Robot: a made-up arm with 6 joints.
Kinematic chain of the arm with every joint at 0, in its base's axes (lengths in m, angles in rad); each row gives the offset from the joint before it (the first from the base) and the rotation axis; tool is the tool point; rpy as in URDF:
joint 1: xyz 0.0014 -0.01 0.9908 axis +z
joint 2: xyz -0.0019 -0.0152 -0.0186 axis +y
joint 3: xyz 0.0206 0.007 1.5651 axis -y
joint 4: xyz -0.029 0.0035 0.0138 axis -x
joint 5: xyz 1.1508 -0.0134 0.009 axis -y
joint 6: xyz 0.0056 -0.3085 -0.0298 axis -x
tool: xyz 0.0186 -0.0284 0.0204 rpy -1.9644 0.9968 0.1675
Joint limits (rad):
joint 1: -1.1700..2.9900
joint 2: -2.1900..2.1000
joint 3: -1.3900..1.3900
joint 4: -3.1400..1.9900
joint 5: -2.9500..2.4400
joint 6: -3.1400..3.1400
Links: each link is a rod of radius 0.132 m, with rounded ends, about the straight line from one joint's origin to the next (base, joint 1, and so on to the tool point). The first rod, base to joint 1, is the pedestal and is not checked.
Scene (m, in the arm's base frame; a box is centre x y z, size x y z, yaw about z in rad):
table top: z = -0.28
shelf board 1: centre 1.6 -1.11 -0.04 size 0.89 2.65 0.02 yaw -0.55
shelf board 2: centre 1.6 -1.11 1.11 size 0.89 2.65 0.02 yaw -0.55
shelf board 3: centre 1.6 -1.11 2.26 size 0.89 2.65 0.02 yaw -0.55
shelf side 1: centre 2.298 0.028 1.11 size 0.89 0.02 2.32 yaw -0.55
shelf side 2: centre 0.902 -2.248 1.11 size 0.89 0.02 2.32 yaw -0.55
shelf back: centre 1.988 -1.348 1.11 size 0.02 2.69 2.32 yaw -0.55
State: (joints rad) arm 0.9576 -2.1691 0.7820 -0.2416 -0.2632 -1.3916
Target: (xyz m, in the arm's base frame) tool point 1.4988 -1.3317 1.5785
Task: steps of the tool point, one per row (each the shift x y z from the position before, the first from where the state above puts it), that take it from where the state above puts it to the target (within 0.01 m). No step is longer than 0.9 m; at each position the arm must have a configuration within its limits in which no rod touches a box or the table.
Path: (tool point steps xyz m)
1: -0.3261 0.2553 0.7929
2: -0.0624 0.4498 0.7018
3: 0.2216 0.4937 0.5312
4: 0.4461 0.3990 0.3109
5: 0.5546 0.2149 0.0760
6: 0.5268 0.0105 -0.1388
7: 0.3837 -0.1481 -0.3045
8: 0.1763 -0.2178 -0.4021
9: -0.0317 -0.1907 -0.4261
10: 0.2548 -0.1668 0.0163
11: 0.2405 -0.1473 -0.0002
12: 0.2219 -0.1256 -0.0160

